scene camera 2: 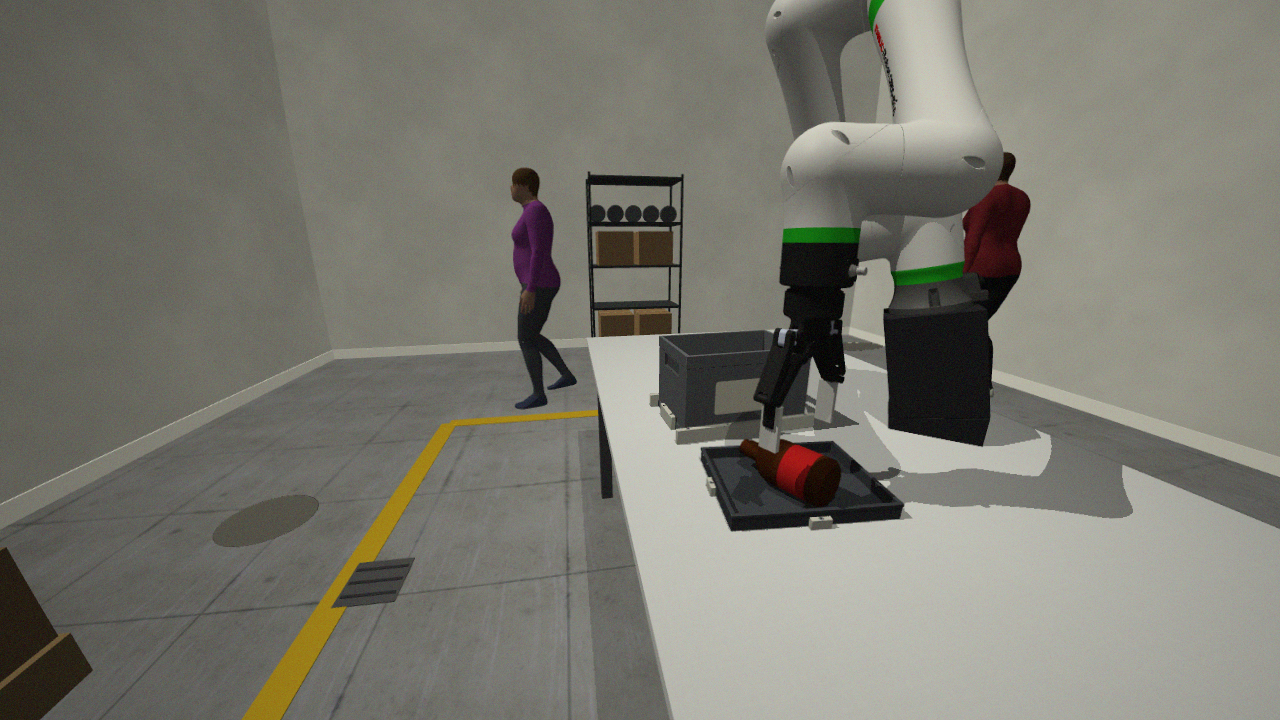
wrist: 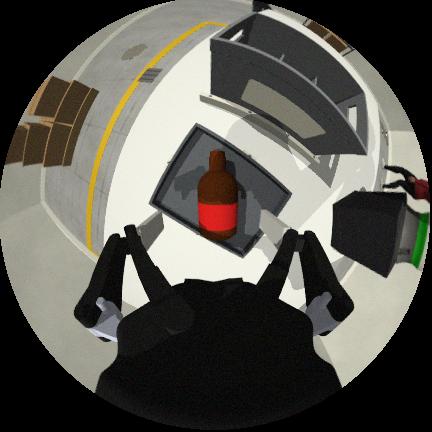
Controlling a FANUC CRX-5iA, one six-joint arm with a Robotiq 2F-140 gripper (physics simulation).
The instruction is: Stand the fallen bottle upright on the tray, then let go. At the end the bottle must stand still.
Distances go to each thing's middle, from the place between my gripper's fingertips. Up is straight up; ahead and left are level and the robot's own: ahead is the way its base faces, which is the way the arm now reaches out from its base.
My hand is 70 mm above the brown bottle (scene camera 2: 813, 477), 20 mm to the left of it and 10 mm past it. Round my hand: grey crate (scene camera 2: 709, 378) (300 mm to the right, 60 mm behind, 20 mm below); dark tray (scene camera 2: 748, 502) (100 mm below, 20 mm to the right, 20 mm behind).
